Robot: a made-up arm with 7 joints. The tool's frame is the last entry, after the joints.
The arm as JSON. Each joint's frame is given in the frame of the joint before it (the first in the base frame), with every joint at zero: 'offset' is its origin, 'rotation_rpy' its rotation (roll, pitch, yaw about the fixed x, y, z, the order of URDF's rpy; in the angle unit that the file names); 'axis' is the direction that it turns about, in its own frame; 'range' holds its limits. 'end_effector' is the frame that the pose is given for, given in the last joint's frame.
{
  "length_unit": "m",
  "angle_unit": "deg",
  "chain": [
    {
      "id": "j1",
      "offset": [
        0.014,
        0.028,
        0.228
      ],
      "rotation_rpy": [
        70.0,
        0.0,
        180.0
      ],
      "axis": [
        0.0,
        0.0,
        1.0
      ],
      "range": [
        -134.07,
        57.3
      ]
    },
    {
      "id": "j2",
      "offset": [
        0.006,
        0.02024,
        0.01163
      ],
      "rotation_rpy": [
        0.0,
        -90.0,
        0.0
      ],
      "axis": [
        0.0,
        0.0,
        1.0
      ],
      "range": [
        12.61,
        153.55
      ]
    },
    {
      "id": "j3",
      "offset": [
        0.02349,
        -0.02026,
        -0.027
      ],
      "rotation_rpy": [
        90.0,
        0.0,
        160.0
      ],
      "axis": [
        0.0,
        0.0,
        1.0
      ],
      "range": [
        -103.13,
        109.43
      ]
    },
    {
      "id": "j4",
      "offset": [
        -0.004,
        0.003,
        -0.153
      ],
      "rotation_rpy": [
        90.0,
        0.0,
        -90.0
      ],
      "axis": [
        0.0,
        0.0,
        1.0
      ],
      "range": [
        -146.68,
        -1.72
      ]
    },
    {
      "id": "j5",
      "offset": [
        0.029,
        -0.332,
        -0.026
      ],
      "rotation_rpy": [
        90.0,
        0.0,
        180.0
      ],
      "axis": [
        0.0,
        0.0,
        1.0
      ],
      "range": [
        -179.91,
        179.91
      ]
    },
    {
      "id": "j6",
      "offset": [
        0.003,
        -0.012,
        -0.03
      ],
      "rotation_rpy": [
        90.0,
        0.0,
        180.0
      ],
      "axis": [
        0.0,
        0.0,
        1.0
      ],
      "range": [
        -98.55,
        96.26
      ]
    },
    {
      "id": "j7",
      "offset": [
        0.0,
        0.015,
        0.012
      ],
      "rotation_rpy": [
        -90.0,
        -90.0,
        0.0
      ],
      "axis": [
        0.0,
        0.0,
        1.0
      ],
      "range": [
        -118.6,
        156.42
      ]
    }
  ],
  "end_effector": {
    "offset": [
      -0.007,
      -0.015,
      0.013
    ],
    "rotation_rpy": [
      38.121,
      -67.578,
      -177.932
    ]
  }
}
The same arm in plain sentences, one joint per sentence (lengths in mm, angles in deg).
The arm has seven revolute joints in a row. What follows holds with every joint at zero, and every direction is one of the base frame's. Joint 1 sits 14 mm along +x and 28 mm along +y and 228 mm along +z from the base frame's origin and turns about the direction (0, 0.9397, 0.342), from -134.07 to 57.3 deg. Joint 2 sits 6 mm along -x and 4 mm along +y and 23 mm along +z from joint 1 and turns about +x, from 12.61 to 153.55 deg. Joint 3 sits 27 mm along -x and 29 mm along +y and 11 mm along -z from joint 2 and turns about +z, from -103.13 to 109.43 deg. Joint 4 sits 3 mm along +x and 4 mm along +y and 153 mm along -z from joint 3 and turns about +y, from -146.68 to -1.72 deg. Joint 5 sits 29 mm along -x and 26 mm along -y and 332 mm along -z from joint 4 and turns about +z, from -179.91 to 179.91 deg. Joint 6 sits 3 mm along +x and 12 mm along -y and 30 mm along -z from joint 5 and turns about +y, from -98.55 to 96.26 deg. Joint 7 sits 12 mm along +y and 15 mm along +z from joint 6 and turns about +z, from -118.6 to 156.42 deg. The tool frame, which is the frame that the pose is given for, sits 15 mm along +x and 7 mm along -y and 13 mm along +z from joint 7; its axes are the base frame's turned by roll 38.12, pitch -67.58 and yaw -87.93 deg (as in URDF: about the fixed x, then y, then z).
